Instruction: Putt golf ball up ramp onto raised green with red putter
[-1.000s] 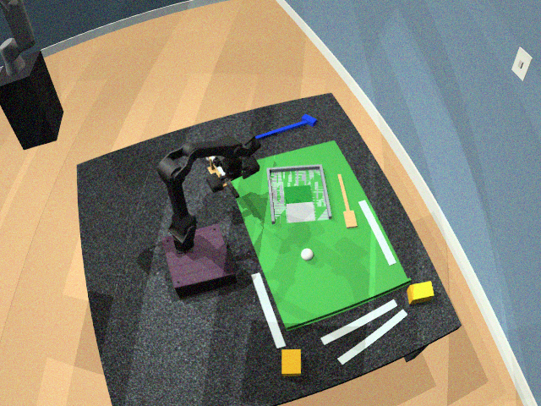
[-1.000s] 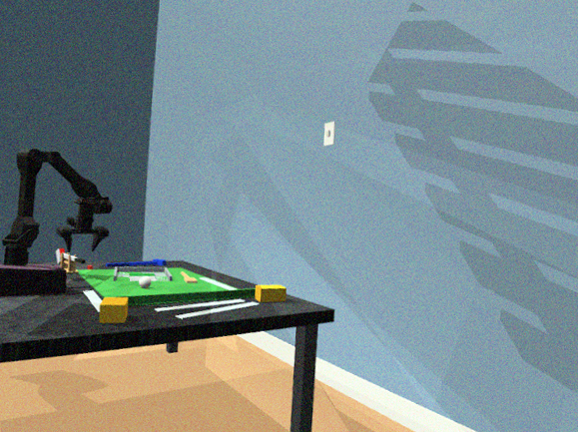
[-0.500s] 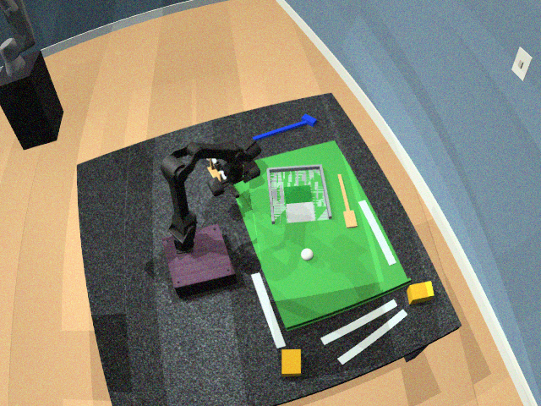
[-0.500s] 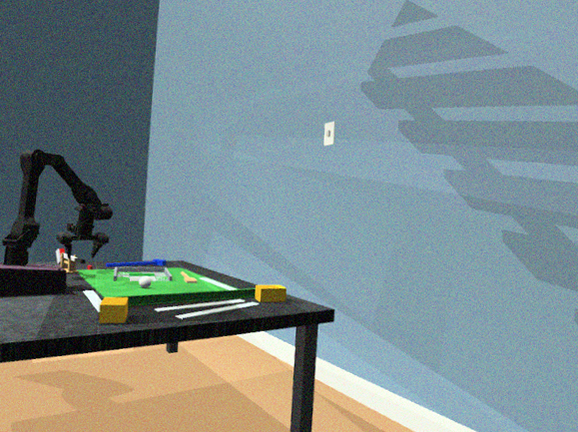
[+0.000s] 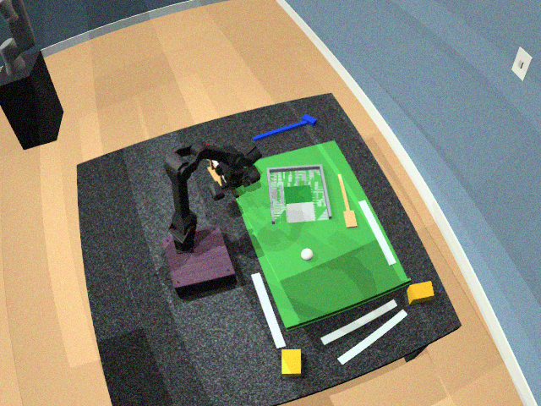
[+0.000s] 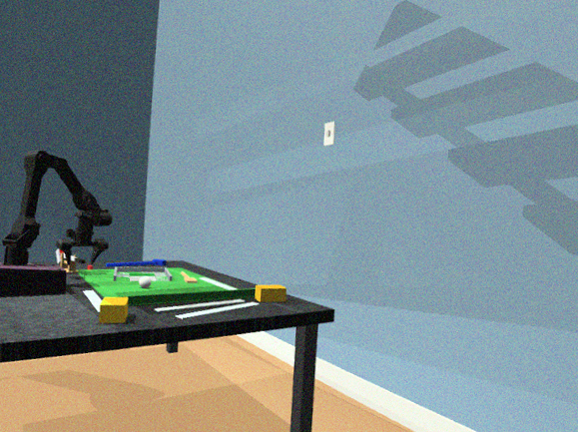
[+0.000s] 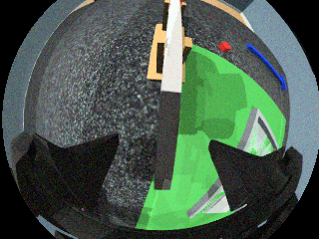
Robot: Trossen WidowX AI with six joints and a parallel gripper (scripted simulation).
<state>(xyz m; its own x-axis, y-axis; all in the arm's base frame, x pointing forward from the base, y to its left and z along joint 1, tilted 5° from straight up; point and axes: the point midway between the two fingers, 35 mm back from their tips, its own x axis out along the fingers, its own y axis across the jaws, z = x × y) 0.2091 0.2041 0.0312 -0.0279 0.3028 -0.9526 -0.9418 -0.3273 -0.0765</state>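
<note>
Now: gripper tip 4 cm past the red putter, 11 cm to the right of it and 1 cm below it. Round my gripper tip: wooden stand (4 cm behind, 12 cm to the left, 1 cm below); green mat (27 cm ahead, 17 cm to the right, 5 cm below); white golf ball (21 cm ahead, 30 cm to the right, 2 cm below).
</note>
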